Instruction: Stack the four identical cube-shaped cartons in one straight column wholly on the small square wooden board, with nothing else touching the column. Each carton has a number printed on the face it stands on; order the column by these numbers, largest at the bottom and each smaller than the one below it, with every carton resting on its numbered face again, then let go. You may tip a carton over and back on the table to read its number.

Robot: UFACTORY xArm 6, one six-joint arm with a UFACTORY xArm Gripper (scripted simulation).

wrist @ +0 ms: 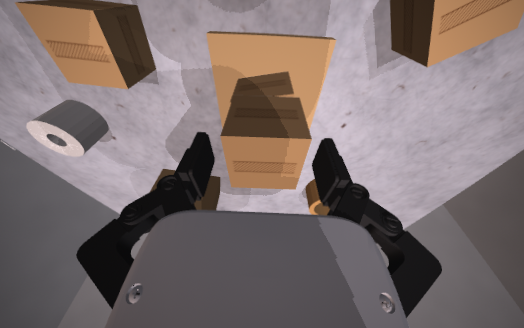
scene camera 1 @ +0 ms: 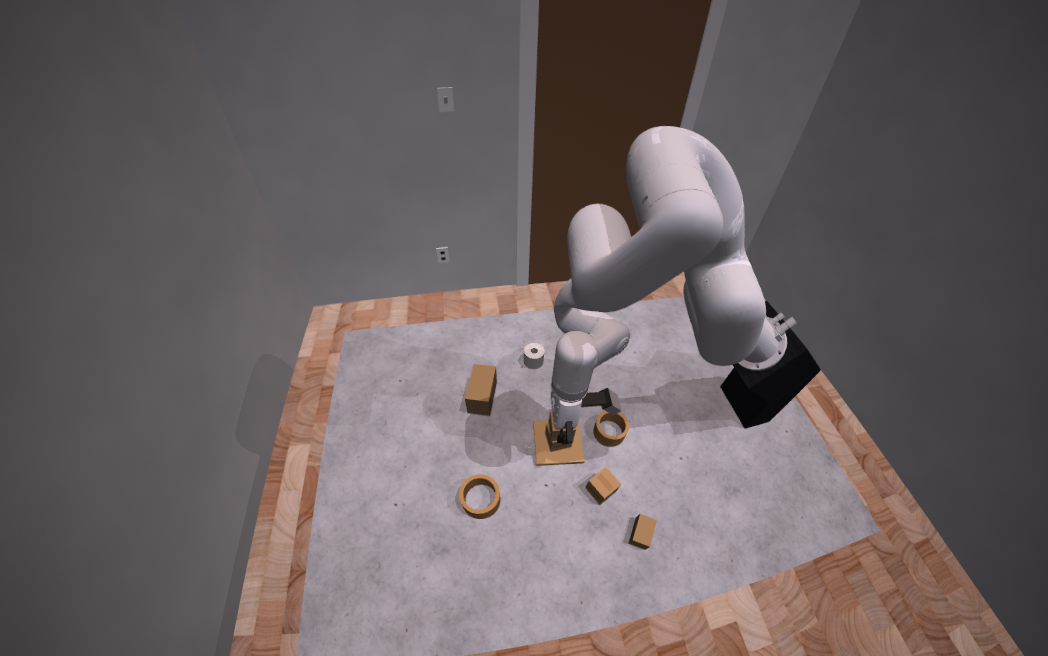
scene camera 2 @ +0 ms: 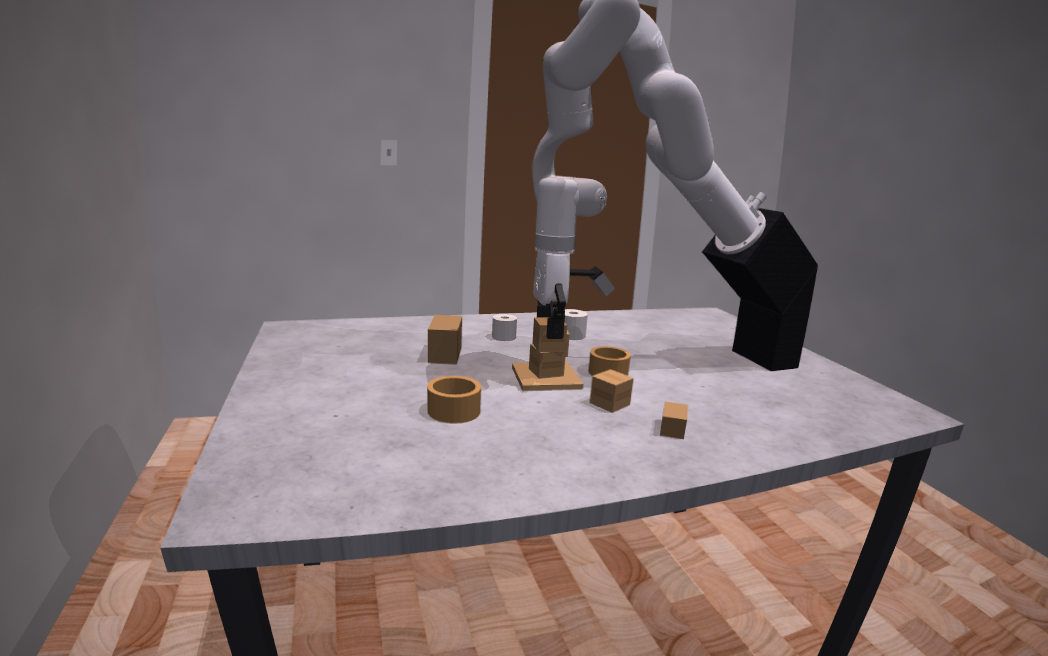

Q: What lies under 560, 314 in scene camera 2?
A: My gripper.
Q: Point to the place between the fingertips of my gripper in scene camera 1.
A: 561, 424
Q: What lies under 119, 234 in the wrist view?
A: My gripper.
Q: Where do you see a wooden board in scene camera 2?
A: At 527, 380
